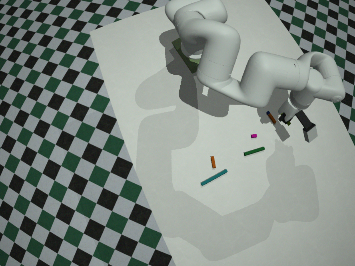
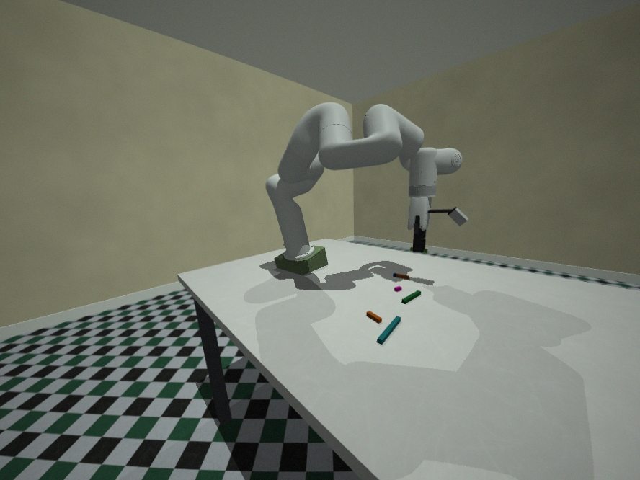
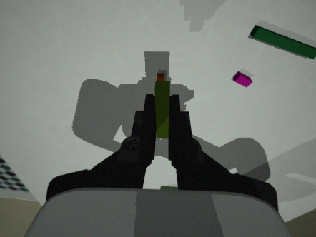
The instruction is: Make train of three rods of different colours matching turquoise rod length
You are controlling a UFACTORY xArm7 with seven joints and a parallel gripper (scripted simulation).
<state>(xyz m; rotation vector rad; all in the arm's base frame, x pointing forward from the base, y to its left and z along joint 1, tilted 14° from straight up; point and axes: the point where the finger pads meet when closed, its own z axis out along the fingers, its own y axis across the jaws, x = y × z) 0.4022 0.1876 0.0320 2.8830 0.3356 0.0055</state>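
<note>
Right now my hand is 7 cm past the blue rod, 1 cm to the left of it and 12 cm above it. The rest, counted from my hand: magenta rod (1 cm behind, 10 cm to the right, 12 cm below); green rod (4 cm ahead, 13 cm to the right, 12 cm below); lime rod (2 cm below).
</note>
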